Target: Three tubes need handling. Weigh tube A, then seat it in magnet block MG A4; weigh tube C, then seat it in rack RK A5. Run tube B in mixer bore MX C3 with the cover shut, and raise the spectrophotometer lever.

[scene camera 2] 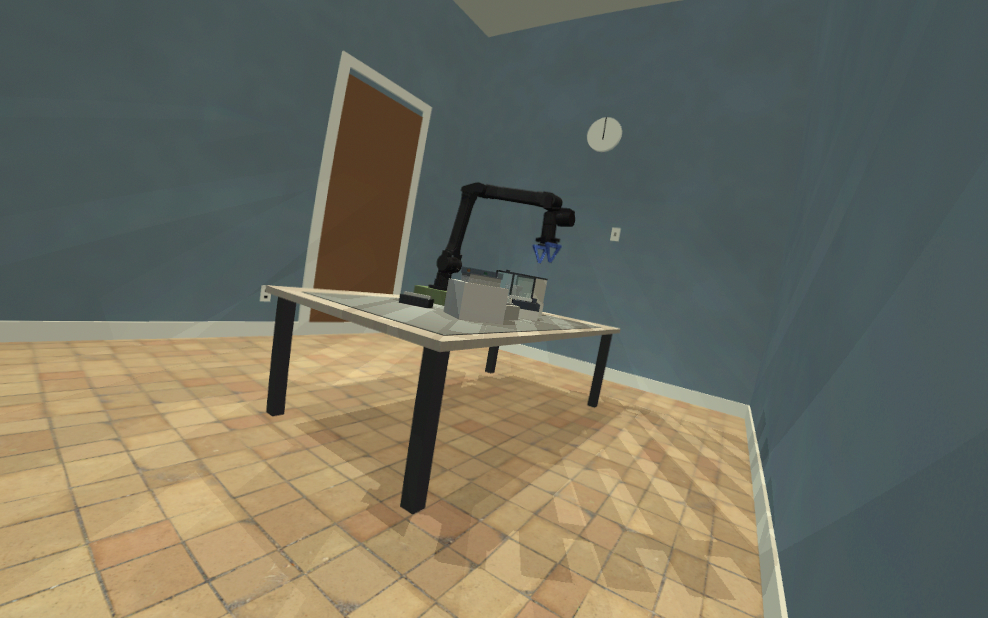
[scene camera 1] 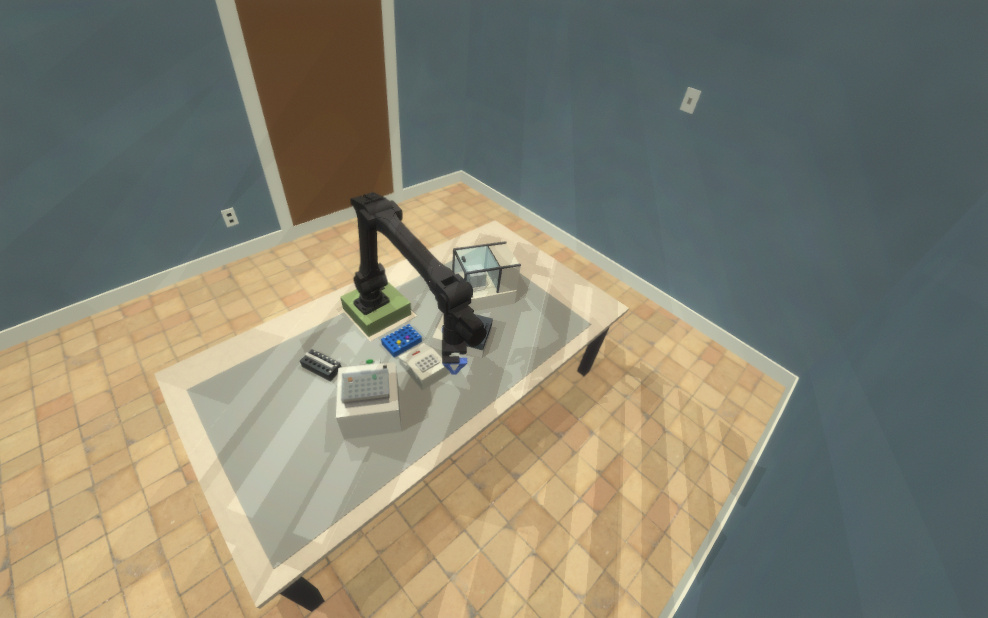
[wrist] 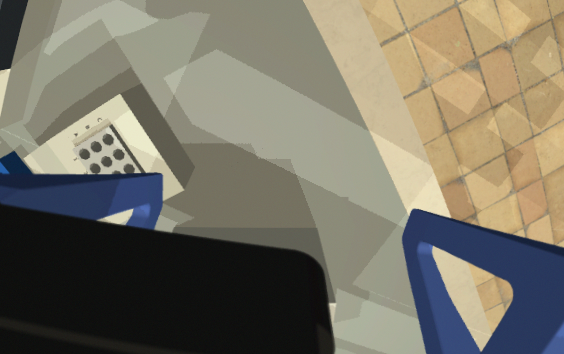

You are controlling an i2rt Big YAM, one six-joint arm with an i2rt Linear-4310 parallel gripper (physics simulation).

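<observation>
My gripper is open and empty, pointing down high above the table. A pale block with labelled bores is at the left in the wrist view, partly behind one finger. The blue rack holds small coloured items, including yellow and pink; which tube is which cannot be told. A black block with a pale strip lies near the rack. The glass-walled balance stands toward the far end. The spectrophotometer lever cannot be made out.
A large white box with a grey gridded top stands beside the pale block. A dark-topped device sits partly behind the wrist. The arm's green base is at the table's back edge. Small green item shows behind the box.
</observation>
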